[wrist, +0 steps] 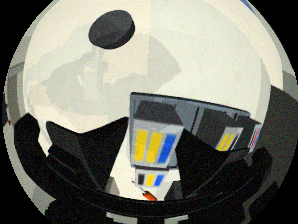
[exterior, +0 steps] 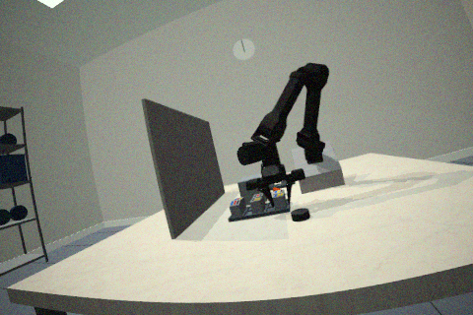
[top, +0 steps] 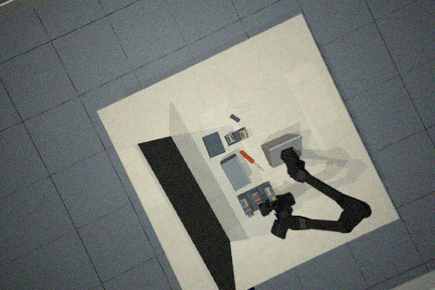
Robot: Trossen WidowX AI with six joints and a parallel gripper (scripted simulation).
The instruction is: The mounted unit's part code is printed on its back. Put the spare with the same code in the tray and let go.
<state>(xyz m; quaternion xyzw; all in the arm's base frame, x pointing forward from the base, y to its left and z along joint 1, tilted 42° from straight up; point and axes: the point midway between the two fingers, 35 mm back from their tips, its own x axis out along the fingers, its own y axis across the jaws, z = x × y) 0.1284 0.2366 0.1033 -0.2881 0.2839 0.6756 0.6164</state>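
Right now the flat grey tray is 210 mm ahead of my gripper tip, 400 mm to the right of it and 10 mm below it. Round my gripper tip: grey boxy unit 150 mm ahead, 210 mm to the right, 30 mm above; then black tape roll 60 mm behind, 100 mm to the left, 10 mm below; then tall grey panel 380 mm ahead, 180 mm to the right, 210 mm above.
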